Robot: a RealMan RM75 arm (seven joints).
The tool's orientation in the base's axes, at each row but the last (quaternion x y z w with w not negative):
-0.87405, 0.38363, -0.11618, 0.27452
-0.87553, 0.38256, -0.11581, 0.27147
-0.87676, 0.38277, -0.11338, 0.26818
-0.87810, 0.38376, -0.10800, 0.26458
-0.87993, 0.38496, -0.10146, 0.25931
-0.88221, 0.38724, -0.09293, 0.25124
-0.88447, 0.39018, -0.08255, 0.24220
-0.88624, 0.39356, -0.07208, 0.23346
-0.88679, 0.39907, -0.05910, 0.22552
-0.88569, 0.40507, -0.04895, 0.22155
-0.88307, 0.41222, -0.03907, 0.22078
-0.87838, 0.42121, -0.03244, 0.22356
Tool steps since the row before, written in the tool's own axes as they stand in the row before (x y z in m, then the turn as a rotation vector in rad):
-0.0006, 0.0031, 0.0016, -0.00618, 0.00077, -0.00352
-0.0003, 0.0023, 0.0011, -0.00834, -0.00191, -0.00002
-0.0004, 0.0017, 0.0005, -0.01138, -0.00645, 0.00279
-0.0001, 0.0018, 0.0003, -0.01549, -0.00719, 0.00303
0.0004, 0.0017, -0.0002, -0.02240, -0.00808, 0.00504
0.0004, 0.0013, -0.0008, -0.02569, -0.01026, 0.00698
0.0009, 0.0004, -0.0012, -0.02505, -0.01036, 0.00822
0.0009, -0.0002, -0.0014, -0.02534, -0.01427, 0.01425
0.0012, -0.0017, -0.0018, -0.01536, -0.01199, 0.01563
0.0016, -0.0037, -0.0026, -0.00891, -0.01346, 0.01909
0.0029, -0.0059, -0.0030, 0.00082, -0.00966, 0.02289
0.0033, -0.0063, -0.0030, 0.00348, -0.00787, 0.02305
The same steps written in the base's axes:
-0.0016, -0.0007, -0.0031, -0.00612, 0.00274, 0.00250
-0.0011, -0.0006, -0.0022, -0.00452, 0.00717, 0.00113
-0.0011, -0.0005, -0.0014, -0.00269, 0.01303, 0.00135
-0.0011, -0.0008, -0.0012, -0.00494, 0.01655, 0.00161
-0.0009, -0.0013, -0.0007, -0.00834, 0.02286, 0.00053
-0.0008, -0.0013, 0.0000, -0.00851, 0.02723, 0.00009
0.0000, -0.0013, 0.0008, -0.00759, 0.02727, -0.00096
0.0003, -0.0010, 0.0013, -0.00331, 0.03191, -0.00442
0.0015, -0.0005, 0.0023, 0.00226, 0.02375, -0.00741
0.0029, 0.0000, 0.0038, 0.00850, 0.02104, -0.01048
0.0053, 0.0001, 0.0049, 0.01315, 0.01301, -0.01660
0.0060, -0.0002, 0.0049, 0.01360, 0.01009, -0.01785

